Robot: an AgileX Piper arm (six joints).
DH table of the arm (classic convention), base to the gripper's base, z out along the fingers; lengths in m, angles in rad. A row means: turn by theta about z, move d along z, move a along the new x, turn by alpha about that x. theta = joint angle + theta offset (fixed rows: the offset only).
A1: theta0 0; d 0.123; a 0; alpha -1.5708
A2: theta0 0.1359; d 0; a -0.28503; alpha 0
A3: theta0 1.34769; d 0; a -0.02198; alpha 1.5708
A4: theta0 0; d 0.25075; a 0; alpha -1.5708
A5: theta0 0; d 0; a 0; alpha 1.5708
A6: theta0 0; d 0.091; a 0; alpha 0
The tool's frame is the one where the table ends.
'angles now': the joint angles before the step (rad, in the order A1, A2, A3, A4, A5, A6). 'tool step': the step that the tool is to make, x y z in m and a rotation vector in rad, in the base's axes. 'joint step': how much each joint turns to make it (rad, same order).
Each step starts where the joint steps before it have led.
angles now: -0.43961 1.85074 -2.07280 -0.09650 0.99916 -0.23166
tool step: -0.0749 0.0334 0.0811 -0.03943 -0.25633 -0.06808
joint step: -0.00012 -0.26093 0.07213 -0.02526 -0.04987 0.11740
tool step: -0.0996 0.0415 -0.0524 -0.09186 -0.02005 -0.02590
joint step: 0.00007 -0.47617 0.68627 -0.12098 -0.26367 0.06003
